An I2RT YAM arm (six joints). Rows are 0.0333 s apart.
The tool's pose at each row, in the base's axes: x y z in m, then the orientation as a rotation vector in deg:
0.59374 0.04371 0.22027 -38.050 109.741 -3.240
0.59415 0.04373 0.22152 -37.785 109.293 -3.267
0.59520 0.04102 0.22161 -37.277 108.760 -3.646
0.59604 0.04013 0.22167 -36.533 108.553 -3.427
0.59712 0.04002 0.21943 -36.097 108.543 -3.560
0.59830 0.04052 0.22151 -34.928 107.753 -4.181
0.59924 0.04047 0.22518 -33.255 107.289 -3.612
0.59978 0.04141 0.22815 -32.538 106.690 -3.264
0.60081 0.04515 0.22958 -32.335 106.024 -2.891
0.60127 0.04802 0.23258 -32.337 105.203 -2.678
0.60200 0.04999 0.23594 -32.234 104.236 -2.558
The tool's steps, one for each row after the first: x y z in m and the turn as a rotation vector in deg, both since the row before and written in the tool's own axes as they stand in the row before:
-0.00117 -0.00057 -0.00019 0.237 -0.455 0.070
0.00090 -0.00276 0.00017 0.611 -0.484 0.058
0.00013 -0.00112 0.00048 0.272 -0.356 0.558
0.00166 0.00021 0.00185 0.313 -0.039 0.232
-0.00232 -0.00072 0.00030 1.158 -0.759 0.345
-0.00337 -0.00161 -0.00062 0.567 -0.788 1.309
-0.00312 -0.00031 -0.00043 0.242 -0.739 0.536
-0.00304 0.00249 0.00127 -0.033 -0.743 0.189
-0.00392 0.00145 0.00003 -0.010 -0.831 -0.056
-0.00394 0.00045 -0.00001 0.130 -0.963 -0.059

